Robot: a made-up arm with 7 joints.
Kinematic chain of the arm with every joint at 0, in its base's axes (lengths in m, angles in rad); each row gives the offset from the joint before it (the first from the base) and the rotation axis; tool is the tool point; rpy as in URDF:
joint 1: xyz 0 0 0.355 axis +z
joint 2: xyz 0 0 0 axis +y
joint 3: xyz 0 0 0.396 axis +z
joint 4: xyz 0.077 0 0 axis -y
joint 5: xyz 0.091 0 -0.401 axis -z
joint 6: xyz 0 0 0 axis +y
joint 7: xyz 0.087 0 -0.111 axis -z
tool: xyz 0 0 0 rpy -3.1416 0 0
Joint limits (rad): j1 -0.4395..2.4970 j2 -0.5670..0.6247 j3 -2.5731..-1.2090 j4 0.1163..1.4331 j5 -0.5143..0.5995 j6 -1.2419..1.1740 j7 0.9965..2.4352
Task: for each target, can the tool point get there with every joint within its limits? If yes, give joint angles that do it. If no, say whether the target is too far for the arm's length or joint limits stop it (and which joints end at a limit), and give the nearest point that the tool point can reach.
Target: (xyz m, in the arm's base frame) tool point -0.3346 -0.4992 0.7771
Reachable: yes | joints -0.0665 -0.4304 -1.7754 1.2958 -0.0748 -0.8810 2.2364
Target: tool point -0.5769 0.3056 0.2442
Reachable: no: joint limits stop it (at a limit: joint 1, joint 2, joint 3, joint 5) | nearest point -0.5660 0.0416 0.3200 | short by 0.275 m
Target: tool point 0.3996 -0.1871 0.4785
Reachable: yes | joints 1.0329 -0.4021 -1.4183 0.3883 -0.1514 -0.7884 1.4818
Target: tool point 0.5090 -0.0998 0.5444
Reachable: yes | joints 1.8985 0.2087 -2.1261 0.6633 0.1006 -0.2149 2.0825
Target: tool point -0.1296 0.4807 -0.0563
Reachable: no: joint limits stop it (at a limit: joint 1, joint 2, joint 3, joint 5) | nearest point 0.0831 0.3780 0.2396 | short by 0.379 m
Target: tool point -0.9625 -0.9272 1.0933
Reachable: no: too far | nearest point -0.4988 -0.4805 0.7376 | short by 0.736 m
